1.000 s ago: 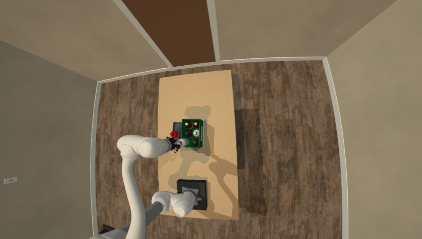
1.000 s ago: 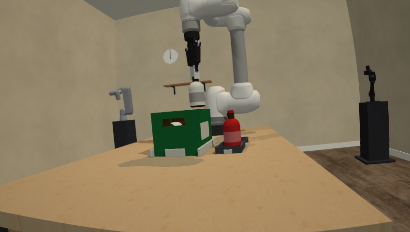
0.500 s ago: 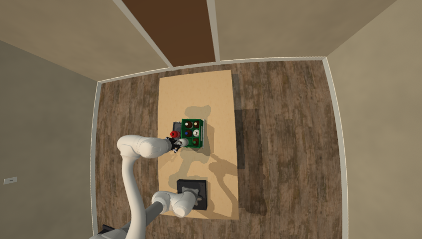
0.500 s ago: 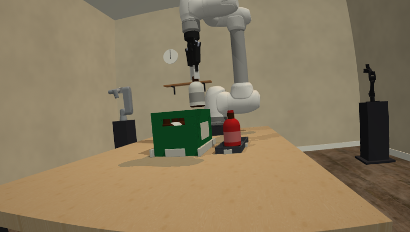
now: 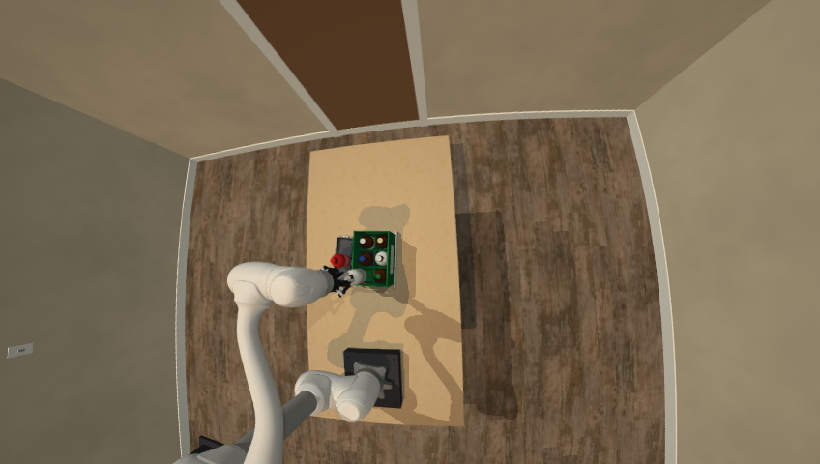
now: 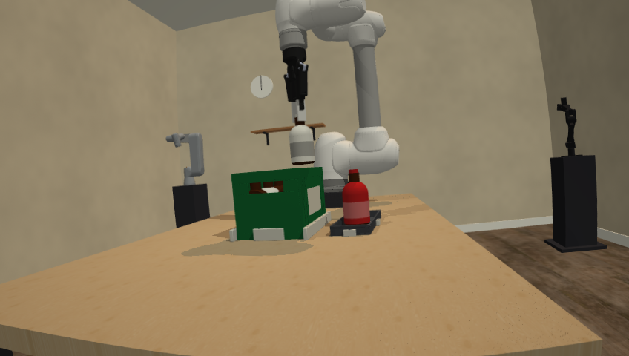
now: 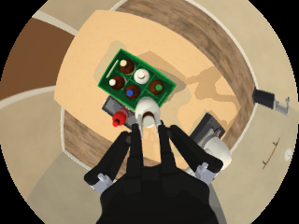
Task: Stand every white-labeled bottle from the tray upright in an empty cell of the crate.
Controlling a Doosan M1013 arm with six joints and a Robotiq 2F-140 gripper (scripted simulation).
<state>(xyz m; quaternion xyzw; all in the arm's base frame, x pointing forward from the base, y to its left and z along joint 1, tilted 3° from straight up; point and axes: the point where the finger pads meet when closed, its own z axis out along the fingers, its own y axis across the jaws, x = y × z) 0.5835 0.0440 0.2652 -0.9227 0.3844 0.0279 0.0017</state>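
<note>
Right now my hand is 9 cm above the white-labeled bottle. Round my hand: dark tray: 34 cm below, 17 cm to the left, 6 cm ahead; then green crate: 27 cm below, 9 cm ahead, 4 cm to the right; then red-labeled bottle: 27 cm below, 17 cm to the left, 6 cm ahead.
</note>
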